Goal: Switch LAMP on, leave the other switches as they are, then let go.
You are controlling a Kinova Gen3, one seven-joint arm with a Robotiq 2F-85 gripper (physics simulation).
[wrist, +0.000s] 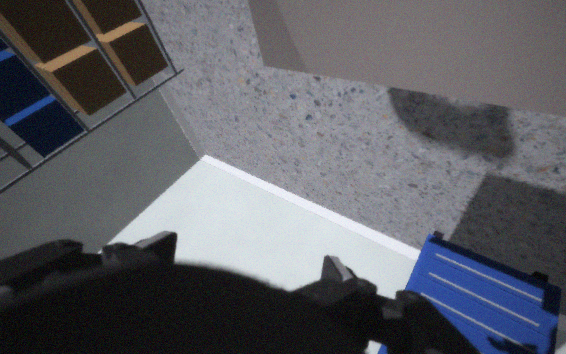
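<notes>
My gripper (249, 260) is open, with nothing between its fingers. Its two dark fingertips stand wide apart in the lower part of the wrist view, over the pale table top (240, 215). The LAMP switch and the other switches do not show in this view. The gripper's dark body hides the lower left and lower middle of the view, so what lies behind it cannot be seen.
A blue panel (490, 290) with pale lines is at the lower right, beside the right finger. A wire rack (110, 115) with brown and blue bins stands at the upper left. A grey surface (125, 160) borders the table's left side. Speckled floor (325, 145) lies beyond its white edge.
</notes>
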